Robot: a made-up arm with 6 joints.
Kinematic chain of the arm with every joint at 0, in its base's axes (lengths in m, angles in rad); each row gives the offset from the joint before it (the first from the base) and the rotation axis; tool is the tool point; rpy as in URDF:
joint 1: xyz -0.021 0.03 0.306 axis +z
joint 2: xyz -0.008 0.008 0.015 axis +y
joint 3: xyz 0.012 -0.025 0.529 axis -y
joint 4: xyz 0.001 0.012 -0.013 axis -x
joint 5: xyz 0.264 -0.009 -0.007 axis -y
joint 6: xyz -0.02 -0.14 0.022 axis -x
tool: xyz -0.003 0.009 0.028 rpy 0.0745 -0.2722 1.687
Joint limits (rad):
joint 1: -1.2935..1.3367
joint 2: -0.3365..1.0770
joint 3: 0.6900..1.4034
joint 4: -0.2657..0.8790
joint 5: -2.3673..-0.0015
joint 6: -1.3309..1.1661
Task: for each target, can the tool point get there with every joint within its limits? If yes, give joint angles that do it. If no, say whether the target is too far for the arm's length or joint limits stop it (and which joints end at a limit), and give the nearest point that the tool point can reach.
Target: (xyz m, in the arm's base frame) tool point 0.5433 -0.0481 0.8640
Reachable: yes | joints 0.0904 0.6339 0.7528 0.4249 -0.2087 -0.5875
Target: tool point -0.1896 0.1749 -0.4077
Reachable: no: joint limits stop it (at a limit: joint 1, joint 2, joint 3, joint 4, joint 5) | nearest point 0.2818 0.7062 0.3696 | short by 1.053 m
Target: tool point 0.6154 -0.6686 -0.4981
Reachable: no: too far | nearest point 0.4784 -0.5183 0.3674 | short by 0.889 m
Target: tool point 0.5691 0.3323 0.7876
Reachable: yes | joints 0.6666 0.8440 1.1934 0.0627 -0.9366 0.6633
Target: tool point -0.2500 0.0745 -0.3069
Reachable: no: joint limits stop it (at a limit: joint 1, joint 2, joint 3, joint 4, joint 5) | nearest point 0.2780 0.7071 0.3715 | short by 1.067 m
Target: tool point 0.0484 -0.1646 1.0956
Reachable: yes | joints -0.2009 0.0351 1.2650 -0.1625 -0.3785 -0.9704
